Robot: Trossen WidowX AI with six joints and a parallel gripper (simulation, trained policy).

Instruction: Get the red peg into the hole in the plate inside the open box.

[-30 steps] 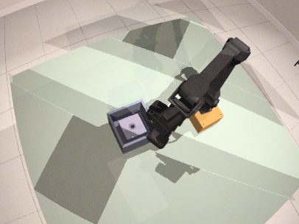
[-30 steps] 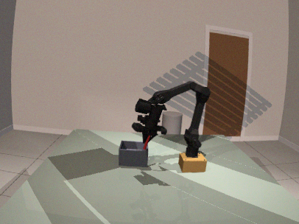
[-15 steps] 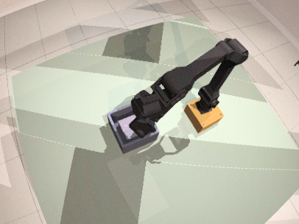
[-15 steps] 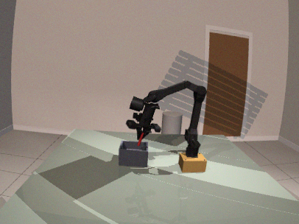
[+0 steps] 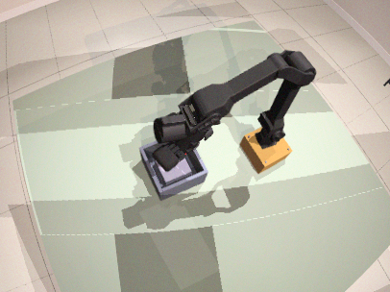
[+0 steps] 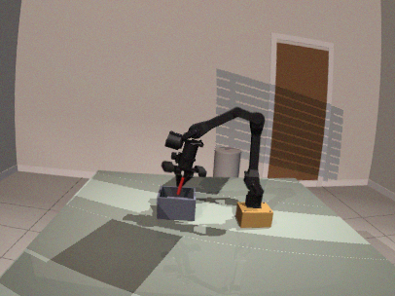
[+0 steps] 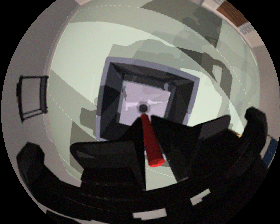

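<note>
My gripper tip is now 10 mm to the right of the red peg, 10 mm below it and 10 mm past it. Round my gripper tip: grey box (100 mm below, 10 mm ahead); pale plate (80 mm below, 10 mm ahead).
</note>
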